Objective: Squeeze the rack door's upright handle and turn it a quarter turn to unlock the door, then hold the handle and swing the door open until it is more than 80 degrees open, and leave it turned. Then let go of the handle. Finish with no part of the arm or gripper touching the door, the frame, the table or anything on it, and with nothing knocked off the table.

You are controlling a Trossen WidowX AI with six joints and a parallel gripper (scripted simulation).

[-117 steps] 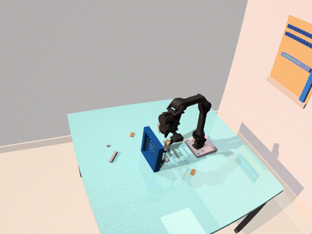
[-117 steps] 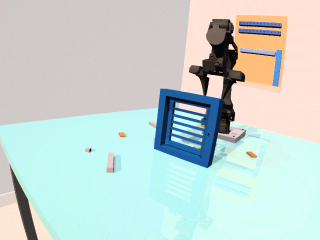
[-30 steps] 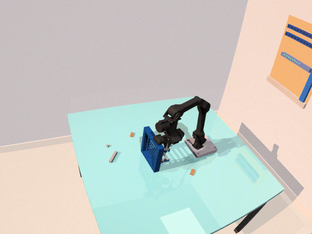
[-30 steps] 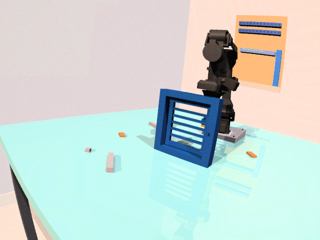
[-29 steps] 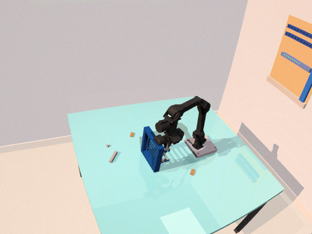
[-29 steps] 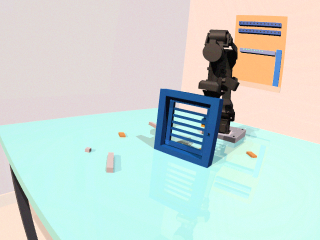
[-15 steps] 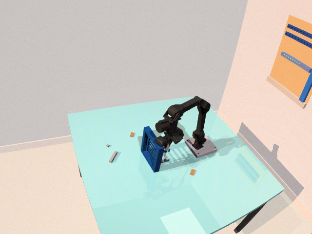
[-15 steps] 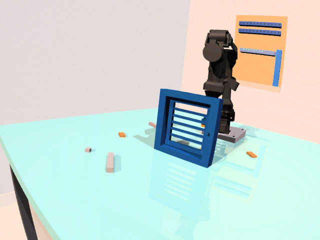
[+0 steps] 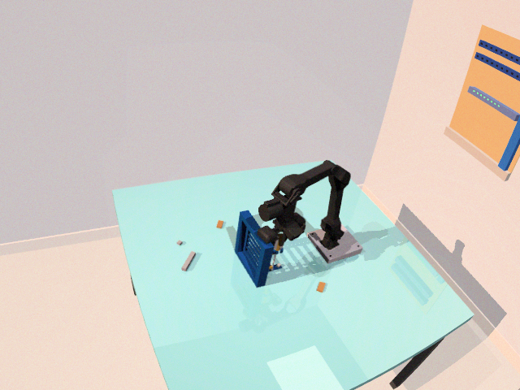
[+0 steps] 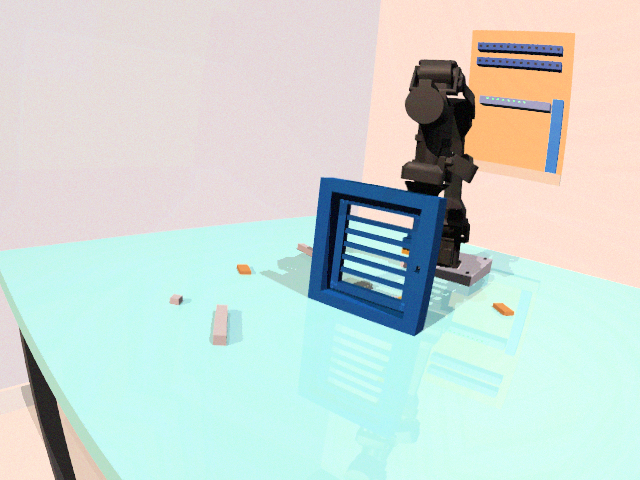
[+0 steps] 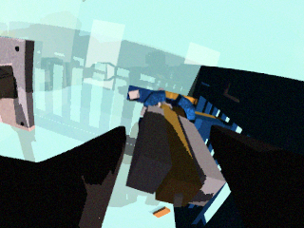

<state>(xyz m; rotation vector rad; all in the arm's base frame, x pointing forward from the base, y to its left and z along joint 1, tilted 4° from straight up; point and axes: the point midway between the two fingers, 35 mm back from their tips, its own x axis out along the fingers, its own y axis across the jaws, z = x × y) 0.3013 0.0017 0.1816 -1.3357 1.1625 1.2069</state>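
Now: gripper tip 10 mm to the left of the handle and 30 mm above it. Round my gripper tip: small cube (250 mm ahead, 300 mm to the right, 150 mm below).
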